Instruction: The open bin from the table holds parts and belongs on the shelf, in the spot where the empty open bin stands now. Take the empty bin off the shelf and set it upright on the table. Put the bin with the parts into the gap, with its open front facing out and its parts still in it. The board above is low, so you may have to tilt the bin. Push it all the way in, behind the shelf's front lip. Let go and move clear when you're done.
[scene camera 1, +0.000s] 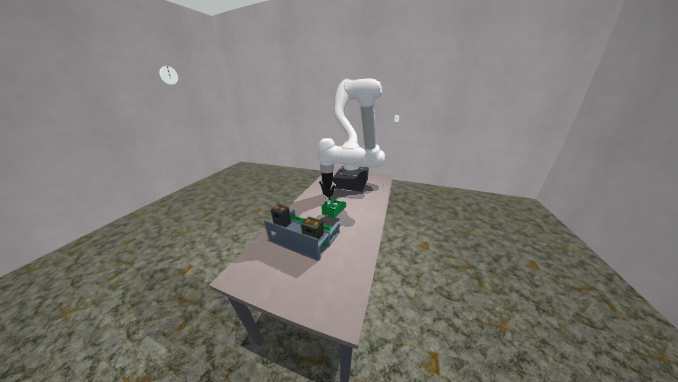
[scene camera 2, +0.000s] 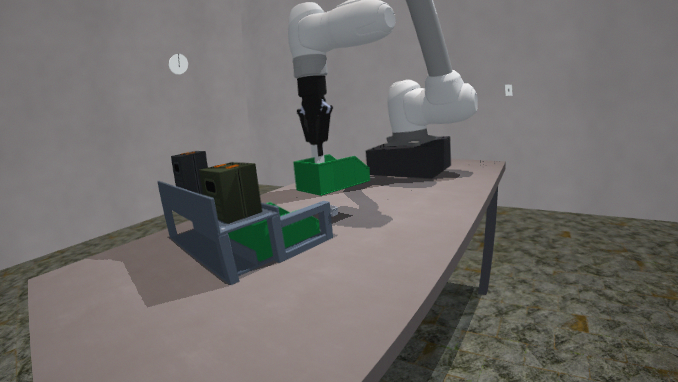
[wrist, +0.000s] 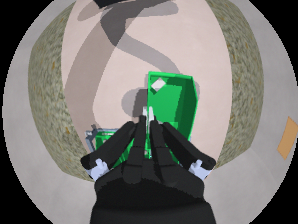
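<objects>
A green open bin (scene camera 2: 256, 237) is 0.61 m from the lens. For a green open bin (scene camera 2: 320, 179) I get 0.72 m from the lens, and my gripper (scene camera 2: 319, 168) is 0.84 m from the lens.
</objects>
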